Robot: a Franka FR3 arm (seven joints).
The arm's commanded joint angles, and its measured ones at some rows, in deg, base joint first. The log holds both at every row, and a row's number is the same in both.
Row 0, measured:
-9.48 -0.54 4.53 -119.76 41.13 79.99 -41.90
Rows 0 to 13, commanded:
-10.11 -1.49 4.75 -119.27 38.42 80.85 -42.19
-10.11 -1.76 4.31 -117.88 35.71 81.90 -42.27
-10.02 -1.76 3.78 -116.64 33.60 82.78 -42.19
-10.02 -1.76 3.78 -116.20 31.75 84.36 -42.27
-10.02 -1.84 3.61 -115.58 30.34 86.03 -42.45
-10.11 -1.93 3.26 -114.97 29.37 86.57 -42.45
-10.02 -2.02 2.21 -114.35 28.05 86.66 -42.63
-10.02 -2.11 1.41 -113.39 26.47 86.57 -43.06
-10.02 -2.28 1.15 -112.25 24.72 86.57 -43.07
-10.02 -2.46 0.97 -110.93 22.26 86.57 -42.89
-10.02 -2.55 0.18 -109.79 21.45 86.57 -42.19
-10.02 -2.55 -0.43 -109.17 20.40 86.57 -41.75
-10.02 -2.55 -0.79 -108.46 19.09 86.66 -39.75
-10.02 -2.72 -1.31 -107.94 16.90 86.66 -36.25
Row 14, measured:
-9.72 -2.21 -0.55 -109.79 21.29 86.28 -41.63
